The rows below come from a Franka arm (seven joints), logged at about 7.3 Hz.
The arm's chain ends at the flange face. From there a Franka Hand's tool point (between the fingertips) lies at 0.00 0.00 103.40 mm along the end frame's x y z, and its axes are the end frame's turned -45 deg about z.
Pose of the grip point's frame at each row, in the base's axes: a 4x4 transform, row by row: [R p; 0 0 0 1], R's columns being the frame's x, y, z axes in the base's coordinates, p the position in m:
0.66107 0.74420 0.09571 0.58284; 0.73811 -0.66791 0.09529 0.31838; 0.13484 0.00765 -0.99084 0.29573; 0 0 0 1
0.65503 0.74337 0.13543 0.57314; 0.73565 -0.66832 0.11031 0.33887; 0.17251 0.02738 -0.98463 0.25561; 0 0 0 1
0.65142 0.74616 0.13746 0.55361; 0.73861 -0.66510 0.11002 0.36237; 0.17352 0.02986 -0.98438 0.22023; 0 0 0 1
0.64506 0.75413 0.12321 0.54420; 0.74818 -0.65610 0.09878 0.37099; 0.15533 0.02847 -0.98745 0.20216; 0 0 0 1
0.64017 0.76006 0.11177 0.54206; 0.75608 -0.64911 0.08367 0.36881; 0.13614 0.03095 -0.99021 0.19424; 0 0 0 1
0.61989 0.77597 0.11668 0.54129; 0.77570 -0.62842 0.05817 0.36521; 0.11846 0.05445 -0.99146 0.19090; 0 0 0 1
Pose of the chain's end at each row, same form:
0.99368 0.05878 0.09571 0.57294; 0.04964 -0.99421 0.09529 0.30853; 0.10076 -0.08994 -0.99084 0.39818; 0 0 0 1
0.98882 0.06247 0.13543 0.55914; 0.04761 -0.99276 0.11031 0.32746; 0.14134 -0.10262 -0.98463 0.35742; 0 0 0 1
0.98824 0.06699 0.13746 0.53940; 0.05198 -0.99257 0.11002 0.35099; 0.14381 -0.10158 -0.98438 0.32201; 0 0 0 1
0.98938 0.07712 0.12321 0.53146; 0.06511 -0.99298 0.09878 0.36078; 0.12997 -0.08970 -0.98745 0.30426; 0 0 0 1
0.99011 0.08478 0.11177 0.53050; 0.07564 -0.99362 0.08367 0.36016; 0.11815 -0.07438 -0.99021 0.29663; 0 0 0 1
0.98702 0.11037 0.11668 0.52923; 0.10414 -0.99286 0.05817 0.35920; 0.12227 -0.04526 -0.99146 0.29342; 0 0 0 1

